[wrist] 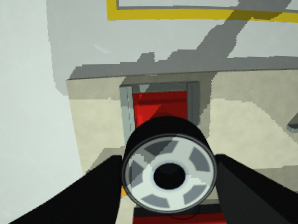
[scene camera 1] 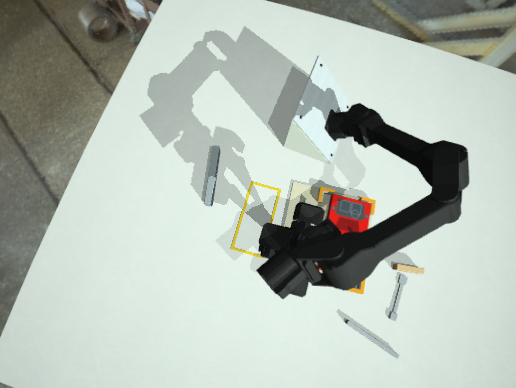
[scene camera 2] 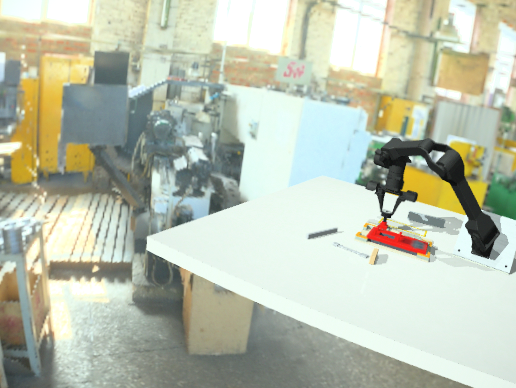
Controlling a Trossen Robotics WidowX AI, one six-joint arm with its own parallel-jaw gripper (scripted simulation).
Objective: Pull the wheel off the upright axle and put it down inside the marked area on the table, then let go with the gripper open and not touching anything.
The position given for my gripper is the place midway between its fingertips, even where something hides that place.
my gripper: wrist 168,164; scene camera 1 294,250; scene camera 2 386,213
